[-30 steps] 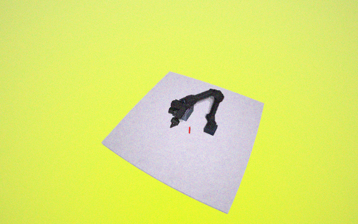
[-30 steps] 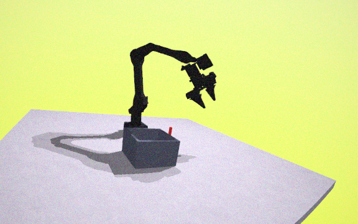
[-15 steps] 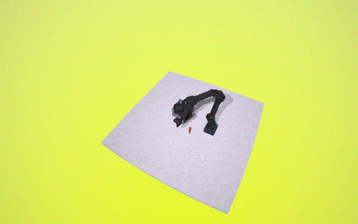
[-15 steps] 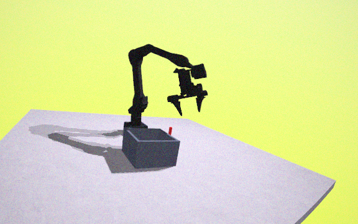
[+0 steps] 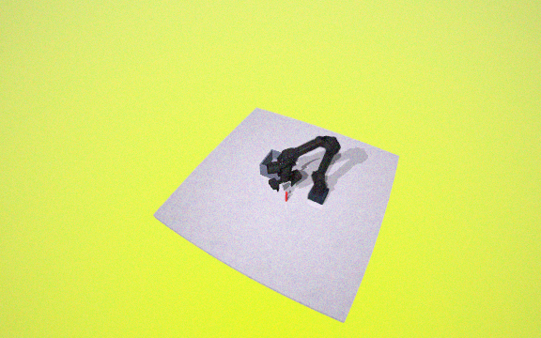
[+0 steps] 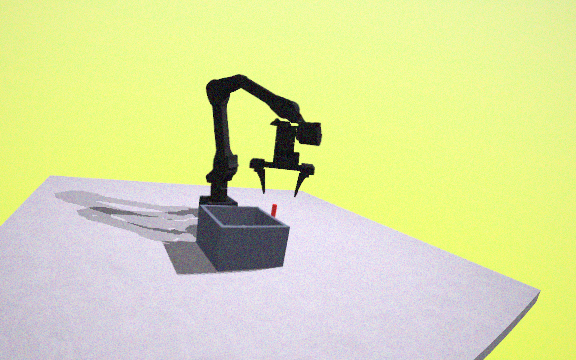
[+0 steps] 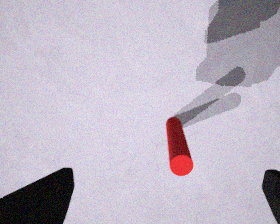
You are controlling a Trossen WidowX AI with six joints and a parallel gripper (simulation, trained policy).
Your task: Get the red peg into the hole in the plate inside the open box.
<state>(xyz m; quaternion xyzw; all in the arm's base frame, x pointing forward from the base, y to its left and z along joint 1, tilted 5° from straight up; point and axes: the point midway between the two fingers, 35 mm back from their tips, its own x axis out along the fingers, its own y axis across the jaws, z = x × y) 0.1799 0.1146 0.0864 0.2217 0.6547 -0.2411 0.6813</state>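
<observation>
Right now the red peg is 7 cm below my gripper tip and 1 cm behind it. The rest, counted from my gripper tip: grey box: 20 cm to the right, 14 cm ahead, 9 cm below.
</observation>
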